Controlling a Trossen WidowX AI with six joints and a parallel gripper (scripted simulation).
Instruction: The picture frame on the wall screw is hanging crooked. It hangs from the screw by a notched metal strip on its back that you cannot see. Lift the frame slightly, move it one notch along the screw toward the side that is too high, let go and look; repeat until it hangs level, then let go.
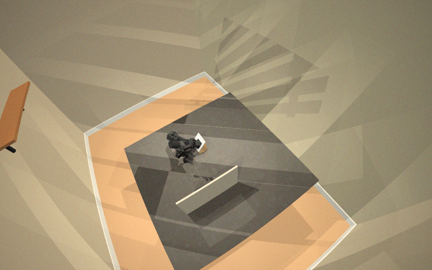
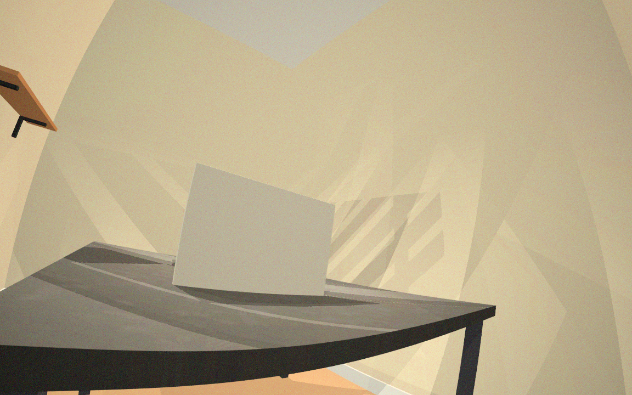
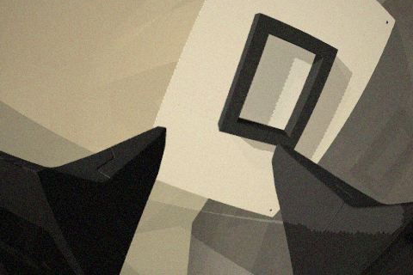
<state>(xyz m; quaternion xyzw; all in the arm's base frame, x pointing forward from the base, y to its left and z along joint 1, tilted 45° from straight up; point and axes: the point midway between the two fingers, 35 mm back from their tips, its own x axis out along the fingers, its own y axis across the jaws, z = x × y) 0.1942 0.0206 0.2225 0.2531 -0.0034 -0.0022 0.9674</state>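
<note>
The picture frame lies 21 cm ahead of my gripper tip, 9 cm below it and 2 cm to the right of it. Also, from my gripper tip: wall panel 22 cm ahead, 10 cm below.
</note>
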